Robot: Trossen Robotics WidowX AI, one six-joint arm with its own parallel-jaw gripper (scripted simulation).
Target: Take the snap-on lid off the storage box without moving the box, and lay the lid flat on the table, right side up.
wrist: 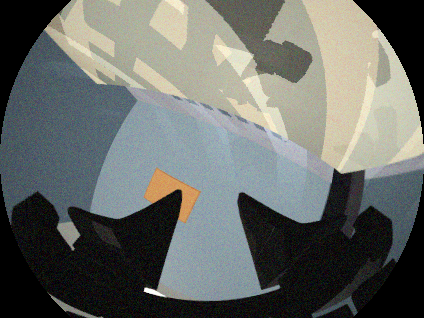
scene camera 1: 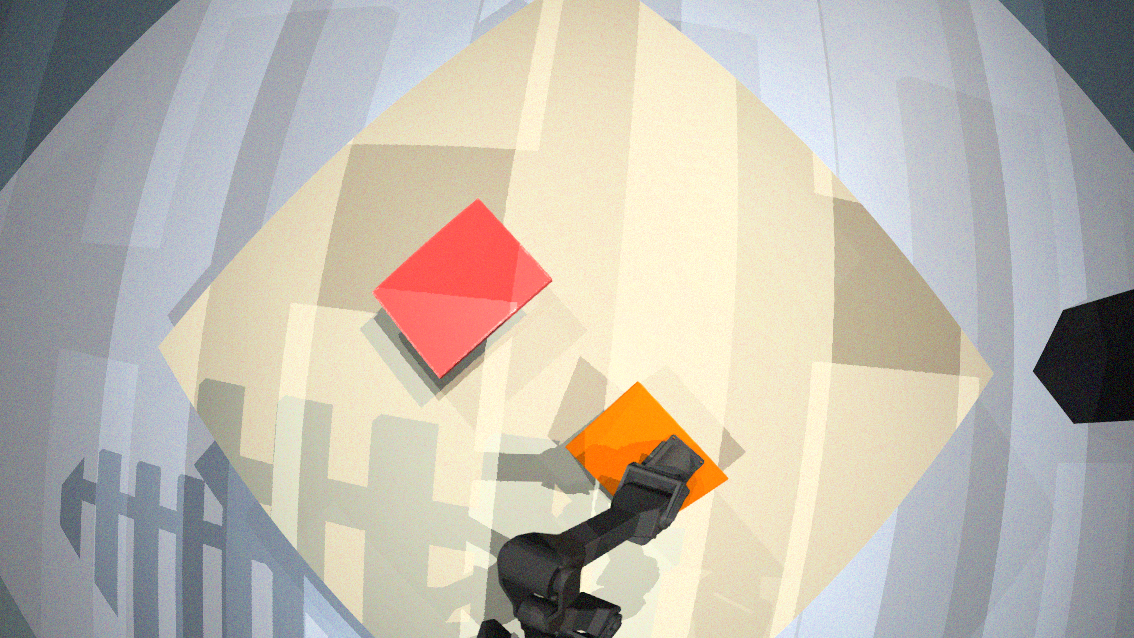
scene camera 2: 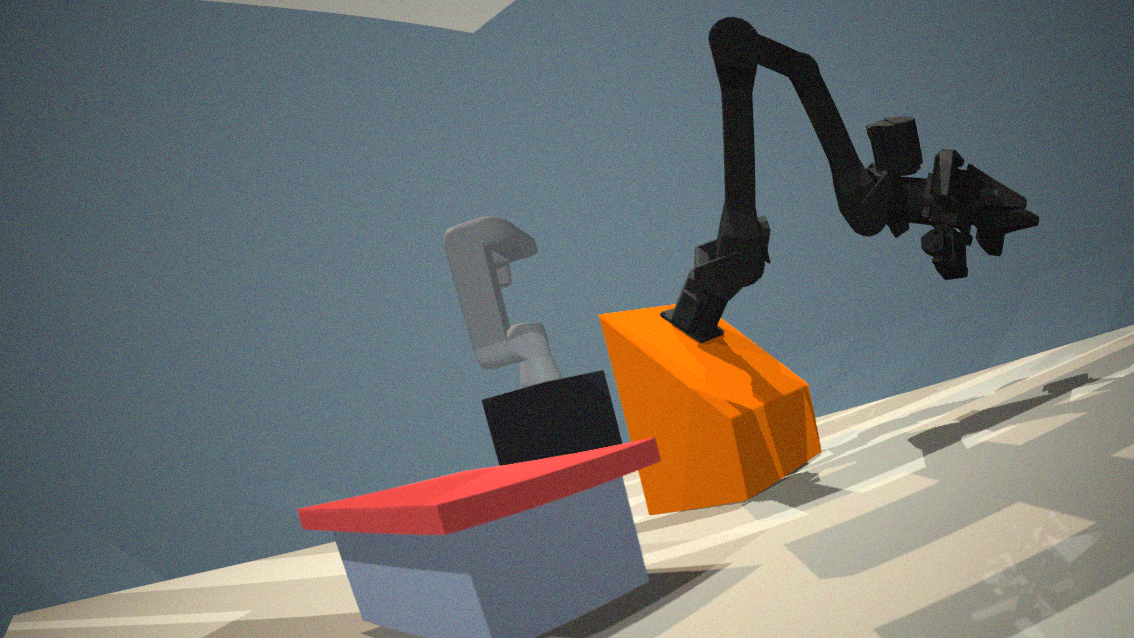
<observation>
I see my gripper (scene camera 2: 1032, 212), a red lid (scene camera 1: 455, 291) and a storage box (scene camera 2: 550, 564).
The red lid also shows in scene camera 2 (scene camera 2: 448, 504). My gripper shows as well in the wrist view (wrist: 210, 196). The wrist view misses the red lid: it is out of frame. The wrist view does not show the storage box: it is out of frame.
</observation>
